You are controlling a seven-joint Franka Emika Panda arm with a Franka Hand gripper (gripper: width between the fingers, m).
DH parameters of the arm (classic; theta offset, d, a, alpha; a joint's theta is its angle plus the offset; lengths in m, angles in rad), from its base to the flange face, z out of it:
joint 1: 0 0.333 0 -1.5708
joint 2: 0 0 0 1.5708
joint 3: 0 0.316 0.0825 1.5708
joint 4: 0 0 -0.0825 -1.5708
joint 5: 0 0.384 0 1.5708
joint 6: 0 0 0.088 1.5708
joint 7: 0 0.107 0 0
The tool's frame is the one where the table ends.
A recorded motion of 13 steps. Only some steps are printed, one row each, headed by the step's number.
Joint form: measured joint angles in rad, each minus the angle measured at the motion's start. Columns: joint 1, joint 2, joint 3, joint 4, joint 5, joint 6, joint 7.
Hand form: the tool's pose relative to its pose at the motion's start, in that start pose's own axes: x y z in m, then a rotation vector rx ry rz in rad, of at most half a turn. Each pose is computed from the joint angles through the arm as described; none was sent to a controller.
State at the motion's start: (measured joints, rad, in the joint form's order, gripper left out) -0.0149 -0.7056 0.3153 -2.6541 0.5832 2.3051 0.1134
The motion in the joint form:
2: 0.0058 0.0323 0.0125 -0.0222 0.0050 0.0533 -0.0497
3: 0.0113 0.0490 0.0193 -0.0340 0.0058 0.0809 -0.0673
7: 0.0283 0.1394 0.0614 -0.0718 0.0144 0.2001 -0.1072
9: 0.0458 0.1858 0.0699 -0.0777 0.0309 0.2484 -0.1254
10: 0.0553 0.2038 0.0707 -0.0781 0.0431 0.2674 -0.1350
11: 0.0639 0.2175 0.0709 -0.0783 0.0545 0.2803 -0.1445
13: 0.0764 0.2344 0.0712 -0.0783 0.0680 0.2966 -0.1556
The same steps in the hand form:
2: -0.0012 0.0044 0.0173 -0.0110 0.0002 -0.0437
3: -0.0029 0.0060 0.0264 -0.0178 -0.0009 -0.0622
7: -0.0108 0.0100 0.0677 -0.0473 -0.0130 -0.1107
9: -0.0137 0.0090 0.0839 -0.0437 -0.0215 -0.1250
10: -0.0146 0.0080 0.0895 -0.0372 -0.0234 -0.1288
11: -0.0157 0.0070 0.0939 -0.0311 -0.0266 -0.1329
13: -0.0174 0.0050 0.0993 -0.0236 -0.0306 -0.1394

